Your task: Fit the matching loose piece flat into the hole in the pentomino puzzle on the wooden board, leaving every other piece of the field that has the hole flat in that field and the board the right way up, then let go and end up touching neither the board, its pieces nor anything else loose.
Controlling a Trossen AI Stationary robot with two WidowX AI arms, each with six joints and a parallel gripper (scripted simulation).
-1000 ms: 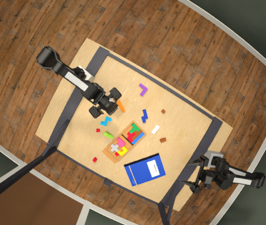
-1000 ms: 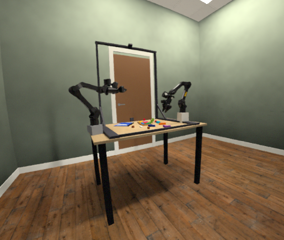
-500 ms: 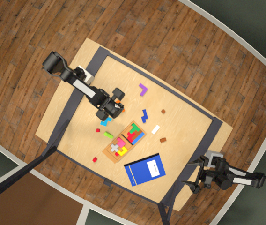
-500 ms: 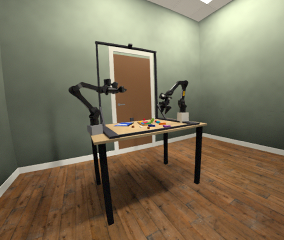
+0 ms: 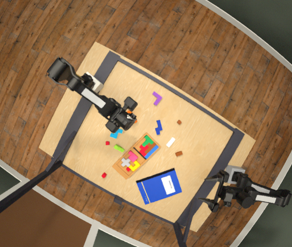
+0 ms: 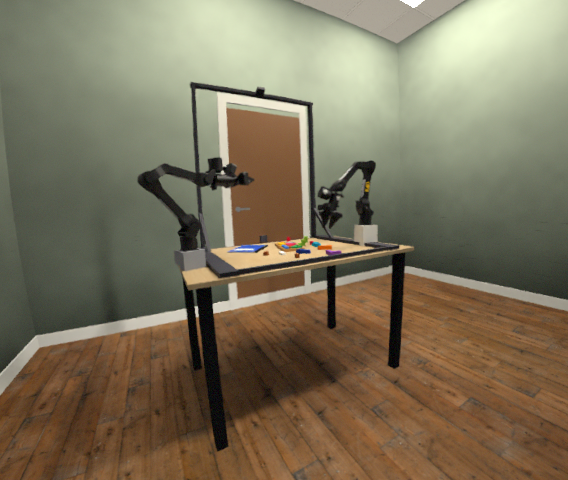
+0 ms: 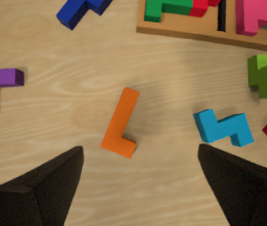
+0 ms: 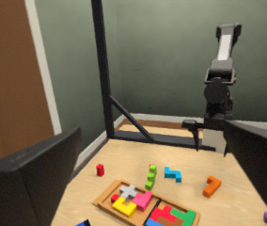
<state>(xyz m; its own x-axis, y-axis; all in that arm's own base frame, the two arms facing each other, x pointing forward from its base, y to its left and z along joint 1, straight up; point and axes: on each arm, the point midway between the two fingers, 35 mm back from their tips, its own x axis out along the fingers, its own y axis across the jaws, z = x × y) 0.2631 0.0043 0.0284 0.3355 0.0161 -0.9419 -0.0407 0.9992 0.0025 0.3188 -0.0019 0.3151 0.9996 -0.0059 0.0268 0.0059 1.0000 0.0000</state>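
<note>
The orange piece lies 1 cm ahead of my left hand, 3 cm to the right of it and 14 cm below it. Round my left hand: cyan piece: 12 cm behind, 14 cm below; purple L piece: 17 cm ahead, 9 cm to the right, 14 cm below; lime green piece: 18 cm behind, 6 cm to the right, 12 cm below.
</note>
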